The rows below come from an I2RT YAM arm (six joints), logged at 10 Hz.
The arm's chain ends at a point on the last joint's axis. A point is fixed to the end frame.
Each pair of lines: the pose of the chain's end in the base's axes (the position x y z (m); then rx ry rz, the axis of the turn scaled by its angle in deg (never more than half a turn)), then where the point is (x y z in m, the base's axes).
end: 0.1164, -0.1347, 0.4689, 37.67, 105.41, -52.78
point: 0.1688 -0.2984 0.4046
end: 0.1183, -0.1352, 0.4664, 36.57, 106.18, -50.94
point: 0.1754 -0.2963 0.3996
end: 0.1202, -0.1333, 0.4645, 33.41, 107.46, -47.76
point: 0.1875 -0.2892 0.3949
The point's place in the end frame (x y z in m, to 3 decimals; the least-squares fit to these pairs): 0.029 -0.034 0.178
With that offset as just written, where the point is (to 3 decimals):
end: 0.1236, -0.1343, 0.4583, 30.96, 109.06, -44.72
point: 0.199 -0.285 0.384
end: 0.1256, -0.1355, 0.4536, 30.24, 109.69, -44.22
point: 0.202 -0.285 0.379
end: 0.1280, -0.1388, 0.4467, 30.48, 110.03, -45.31
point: 0.202 -0.289 0.372
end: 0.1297, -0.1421, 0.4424, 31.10, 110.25, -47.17
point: 0.199 -0.295 0.368
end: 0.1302, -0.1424, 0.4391, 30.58, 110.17, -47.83
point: 0.199 -0.296 0.367
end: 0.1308, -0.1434, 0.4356, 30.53, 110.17, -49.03
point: 0.198 -0.299 0.364
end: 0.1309, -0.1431, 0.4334, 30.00, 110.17, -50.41
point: 0.196 -0.300 0.364
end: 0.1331, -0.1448, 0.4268, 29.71, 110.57, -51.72
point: 0.196 -0.303 0.359
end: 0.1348, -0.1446, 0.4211, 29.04, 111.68, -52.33
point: 0.197 -0.303 0.352
